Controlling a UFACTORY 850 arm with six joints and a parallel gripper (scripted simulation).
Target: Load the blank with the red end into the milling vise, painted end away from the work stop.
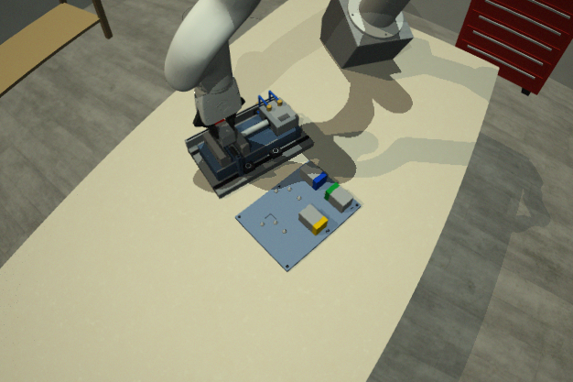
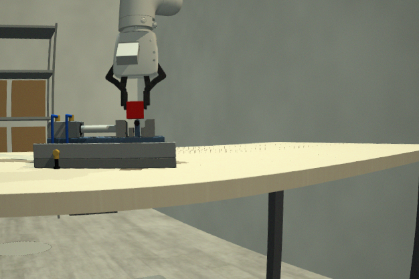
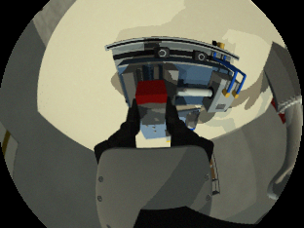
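Right now my hand is 20 mm above the red-ended blank. Also, from my hand: moving jaw: 60 mm below, 30 mm behind, 20 mm to the left; then hose-side block: 140 mm behind, 80 mm to the left, 60 mm below; then fixed jaw: 60 mm below, 30 mm ahead, 10 mm to the right.
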